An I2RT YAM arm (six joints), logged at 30 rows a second.
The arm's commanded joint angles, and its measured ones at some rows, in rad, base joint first. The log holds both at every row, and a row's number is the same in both.
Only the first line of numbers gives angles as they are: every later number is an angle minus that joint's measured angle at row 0.
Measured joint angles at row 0:
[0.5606 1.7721 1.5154 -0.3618 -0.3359 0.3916]
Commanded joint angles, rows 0 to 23:
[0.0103 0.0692 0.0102 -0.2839 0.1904 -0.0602]
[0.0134 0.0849 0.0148 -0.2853 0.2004 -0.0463]
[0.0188 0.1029 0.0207 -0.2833 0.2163 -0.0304]
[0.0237 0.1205 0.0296 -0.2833 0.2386 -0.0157]
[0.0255 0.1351 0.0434 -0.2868 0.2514 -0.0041]
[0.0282 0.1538 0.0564 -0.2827 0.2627 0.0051]
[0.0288 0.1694 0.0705 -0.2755 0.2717 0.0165]
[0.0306 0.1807 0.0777 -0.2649 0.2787 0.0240]
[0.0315 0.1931 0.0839 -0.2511 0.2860 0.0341]
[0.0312 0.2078 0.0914 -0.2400 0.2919 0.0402]
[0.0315 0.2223 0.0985 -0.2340 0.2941 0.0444]
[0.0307 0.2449 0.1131 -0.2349 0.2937 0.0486]
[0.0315 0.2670 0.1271 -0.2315 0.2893 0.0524]
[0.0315 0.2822 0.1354 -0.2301 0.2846 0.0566]
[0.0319 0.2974 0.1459 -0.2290 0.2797 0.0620]
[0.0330 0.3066 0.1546 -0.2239 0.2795 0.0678]
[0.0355 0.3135 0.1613 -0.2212 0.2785 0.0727]
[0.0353 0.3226 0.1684 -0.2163 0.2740 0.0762]
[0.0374 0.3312 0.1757 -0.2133 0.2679 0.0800]
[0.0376 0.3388 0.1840 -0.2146 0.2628 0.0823]
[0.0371 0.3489 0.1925 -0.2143 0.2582 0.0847]
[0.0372 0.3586 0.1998 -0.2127 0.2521 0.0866]
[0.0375 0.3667 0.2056 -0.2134 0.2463 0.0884]
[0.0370 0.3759 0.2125 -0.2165 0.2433 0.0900]
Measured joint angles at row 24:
[0.0320 0.3644 0.1766 -0.2117 0.2529 0.0683]
